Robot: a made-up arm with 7 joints. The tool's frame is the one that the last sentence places. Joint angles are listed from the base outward.
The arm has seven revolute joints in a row. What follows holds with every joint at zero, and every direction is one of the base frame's.
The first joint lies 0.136 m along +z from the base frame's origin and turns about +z.
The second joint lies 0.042 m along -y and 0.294 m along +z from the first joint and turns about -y.
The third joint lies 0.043 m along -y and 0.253 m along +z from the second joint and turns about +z.
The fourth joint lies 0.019 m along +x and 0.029 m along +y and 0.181 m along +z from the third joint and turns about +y.
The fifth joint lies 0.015 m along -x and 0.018 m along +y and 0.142 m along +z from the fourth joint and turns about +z.
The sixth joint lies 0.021 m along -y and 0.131 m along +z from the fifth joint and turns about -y.
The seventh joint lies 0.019 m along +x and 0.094 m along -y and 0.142 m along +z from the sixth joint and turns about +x.
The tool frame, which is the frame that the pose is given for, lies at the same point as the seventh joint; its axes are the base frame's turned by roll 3.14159, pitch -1.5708 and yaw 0 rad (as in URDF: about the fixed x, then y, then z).
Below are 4 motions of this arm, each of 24 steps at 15 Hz.
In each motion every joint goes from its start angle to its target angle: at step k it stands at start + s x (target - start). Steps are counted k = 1, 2, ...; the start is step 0. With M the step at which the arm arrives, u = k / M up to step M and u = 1 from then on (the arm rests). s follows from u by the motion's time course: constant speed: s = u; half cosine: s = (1 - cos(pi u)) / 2; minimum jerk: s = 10 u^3 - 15 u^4 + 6 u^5.
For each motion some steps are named. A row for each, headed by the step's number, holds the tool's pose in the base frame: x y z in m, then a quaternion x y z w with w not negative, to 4 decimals.
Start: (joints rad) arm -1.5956 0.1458 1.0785 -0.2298 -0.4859 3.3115 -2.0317
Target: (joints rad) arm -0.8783 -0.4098 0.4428 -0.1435 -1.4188 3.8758 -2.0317
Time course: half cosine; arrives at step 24
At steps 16, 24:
16: -0.1145 -0.1791 0.9841 -0.8266 -0.1584 -0.1460 0.5200
24: -0.0444 -0.2306 0.9874 -0.8632 -0.0308 -0.0988 0.4941

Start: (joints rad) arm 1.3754 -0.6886 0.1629 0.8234 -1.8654 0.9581 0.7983
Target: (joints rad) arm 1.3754 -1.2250 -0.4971 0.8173 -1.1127 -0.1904 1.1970
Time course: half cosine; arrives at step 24
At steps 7, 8, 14, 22, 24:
7: 0.0736 0.7146 0.8236 0.5285 0.4359 0.7232 0.0876
8: 0.0969 0.7302 0.8031 0.5566 0.4136 0.7115 0.1139
14: 0.2606 0.7822 0.6492 0.6780 0.2218 0.6271 0.3129
22: 0.3902 0.7467 0.5151 0.6694 0.0106 0.5539 0.4949
24: 0.3954 0.7434 0.5094 0.6662 0.0002 0.5506 0.5030

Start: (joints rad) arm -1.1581 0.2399 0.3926 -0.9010 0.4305 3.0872 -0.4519
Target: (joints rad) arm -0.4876 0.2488 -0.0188 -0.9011 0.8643 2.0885 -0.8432
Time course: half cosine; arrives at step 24
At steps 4, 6, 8, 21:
4: -0.2409 0.0766 0.9228 0.9191 -0.1041 -0.3758 0.0572
6: -0.2519 0.0676 0.9187 0.9061 -0.0859 -0.4116 0.0472
8: -0.2664 0.0553 0.9146 0.8864 -0.0649 -0.4570 0.0338
21: -0.3569 -0.0417 0.9290 -0.6968 0.0119 0.7141 0.0660

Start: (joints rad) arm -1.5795 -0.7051 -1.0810 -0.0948 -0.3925 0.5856 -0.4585
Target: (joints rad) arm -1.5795 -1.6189 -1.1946 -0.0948 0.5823 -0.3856 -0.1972
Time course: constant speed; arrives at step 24
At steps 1, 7, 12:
1: 0.0042 -0.4886 1.1031 0.4266 -0.3607 -0.2847 0.7790
7: -0.0551 -0.6439 0.9785 0.5583 -0.4561 -0.2548 0.6444
12: -0.1017 -0.7501 0.8307 0.6425 -0.5254 -0.2566 0.4952

